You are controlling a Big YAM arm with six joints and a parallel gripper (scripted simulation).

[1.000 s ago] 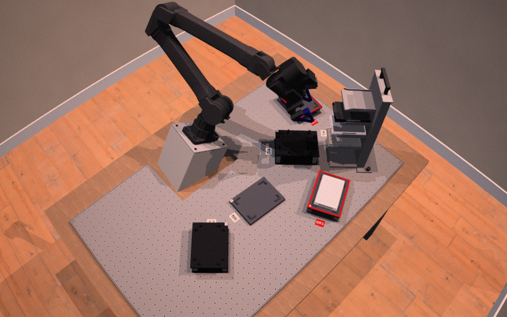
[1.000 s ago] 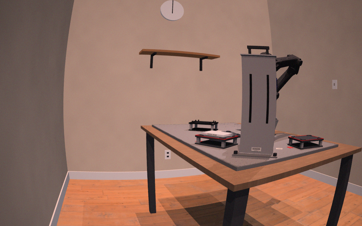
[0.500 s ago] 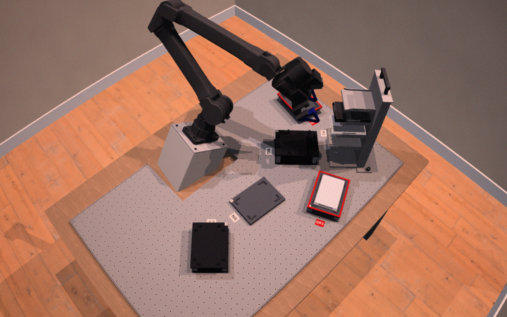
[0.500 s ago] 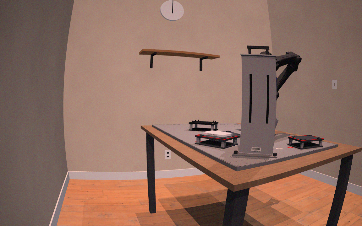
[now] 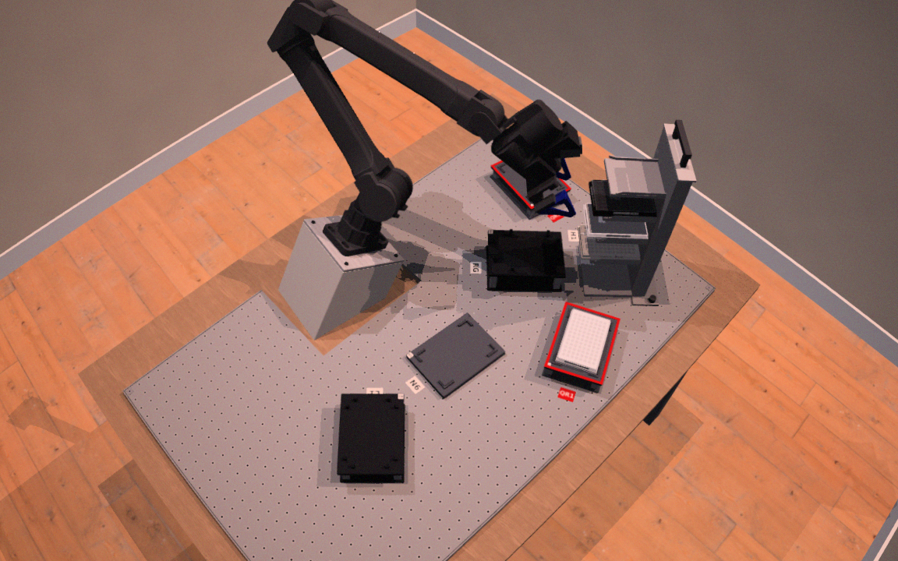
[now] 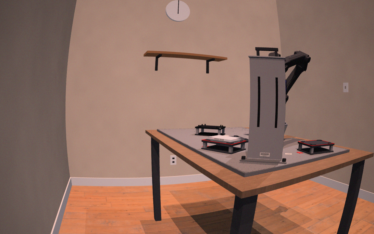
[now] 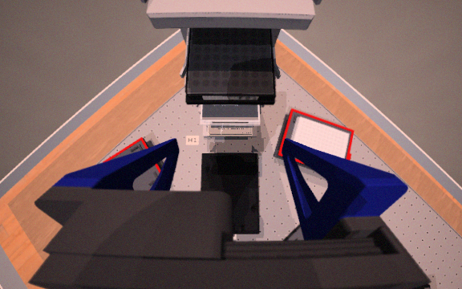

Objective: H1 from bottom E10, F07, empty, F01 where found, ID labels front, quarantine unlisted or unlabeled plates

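The black plate lies 7 cm ahead of my hand and 8 cm to the left of it. Also, from my hand: H1 deck label: 4 cm behind, 11 cm to the left, 25 cm below; then black regrip nest RG: 4 cm behind, 5 cm to the right, 20 cm below; then hotel back wall: 12 cm ahead, 14 cm to the left, 6 cm below.
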